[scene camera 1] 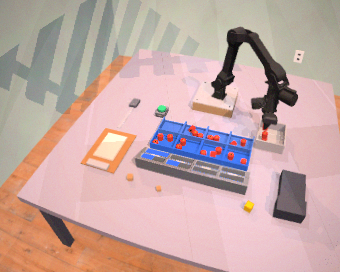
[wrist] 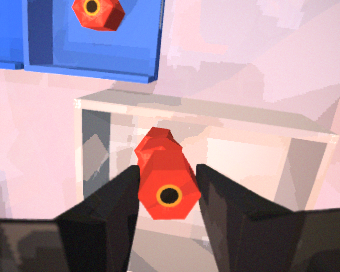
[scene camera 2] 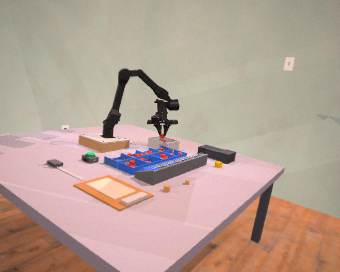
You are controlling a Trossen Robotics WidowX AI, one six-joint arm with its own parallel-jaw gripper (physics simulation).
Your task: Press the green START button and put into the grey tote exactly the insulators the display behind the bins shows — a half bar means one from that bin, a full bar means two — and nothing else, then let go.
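My gripper (scene camera 1: pixel 268 127) (scene camera 2: pixel 162 134) (wrist: pixel 168 173) is shut on a red insulator (wrist: pixel 169 175), held upright over the grey tote (scene camera 1: pixel 270 146) (scene camera 2: pixel 173 144) (wrist: pixel 200 107). Another red insulator (scene camera 1: pixel 264 135) (wrist: pixel 159 136) is inside the tote, partly hidden behind the held one in the wrist view. The blue bins (scene camera 1: pixel 222 162) (scene camera 2: pixel 117 162) (wrist: pixel 100 56) hold many red insulators. The grey display (scene camera 1: pixel 192 175) (scene camera 2: pixel 172 169) shows blue bars in its two leftmost panels; their exact lengths are hard to read. The green START button (scene camera 1: pixel 162 108) (scene camera 2: pixel 90 154) is left of the arm base.
A black block (scene camera 1: pixel 290 197) (scene camera 2: pixel 216 154) and a yellow cube (scene camera 1: pixel 249 206) (scene camera 2: pixel 218 164) are at the right. An orange board (scene camera 1: pixel 125 152) (scene camera 2: pixel 85 189), a small dark grey block (scene camera 1: pixel 134 102) (scene camera 2: pixel 55 163) and small orange cubes (scene camera 1: pixel 130 177) (scene camera 2: pixel 167 188) lie on the table.
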